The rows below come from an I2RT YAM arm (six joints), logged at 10 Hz.
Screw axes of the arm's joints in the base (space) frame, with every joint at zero. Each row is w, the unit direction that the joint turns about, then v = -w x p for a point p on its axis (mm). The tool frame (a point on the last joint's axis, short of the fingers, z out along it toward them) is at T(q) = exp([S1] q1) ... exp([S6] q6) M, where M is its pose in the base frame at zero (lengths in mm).
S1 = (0, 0, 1, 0.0, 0.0, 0.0)
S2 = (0, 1, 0, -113.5, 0.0, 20.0)
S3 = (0, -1, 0, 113.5, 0.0, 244.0)
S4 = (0, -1, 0, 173.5, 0.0, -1.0)
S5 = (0, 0, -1, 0.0, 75.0, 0.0)
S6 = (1, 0, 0, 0.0, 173.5, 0.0)
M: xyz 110.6 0.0 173.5 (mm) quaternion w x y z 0.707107 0 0.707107 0
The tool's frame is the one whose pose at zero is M.
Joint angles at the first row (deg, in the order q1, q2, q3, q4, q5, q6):
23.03, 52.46, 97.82, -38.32, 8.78, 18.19
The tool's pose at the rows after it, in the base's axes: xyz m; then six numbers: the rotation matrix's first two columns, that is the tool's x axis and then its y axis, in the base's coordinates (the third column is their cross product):
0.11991 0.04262 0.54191 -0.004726 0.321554 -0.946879 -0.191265 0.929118 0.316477
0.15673 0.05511 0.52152 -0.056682 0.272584 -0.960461 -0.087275 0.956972 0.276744
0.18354 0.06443 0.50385 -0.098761 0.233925 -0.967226 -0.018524 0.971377 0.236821
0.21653 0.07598 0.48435 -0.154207 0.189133 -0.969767 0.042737 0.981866 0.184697
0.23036 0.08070 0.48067 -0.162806 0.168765 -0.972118 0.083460 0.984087 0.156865
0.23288 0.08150 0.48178 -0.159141 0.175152 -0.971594 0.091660 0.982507 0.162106
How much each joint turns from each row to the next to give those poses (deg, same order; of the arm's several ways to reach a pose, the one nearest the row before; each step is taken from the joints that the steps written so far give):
0.00, 3.08, -1.92, 1.31, 3.69, -0.43
0.00, 3.85, -3.34, 2.02, 4.84, -1.14
0.00, 3.09, -2.47, 1.76, 3.25, -0.88
-0.18, 4.82, -1.23, 1.68, 2.72, -0.97
0.09, 2.65, 0.96, 0.53, 2.46, -0.71
0.00, 0.63, 0.62, 0.08, 0.45, 0.35

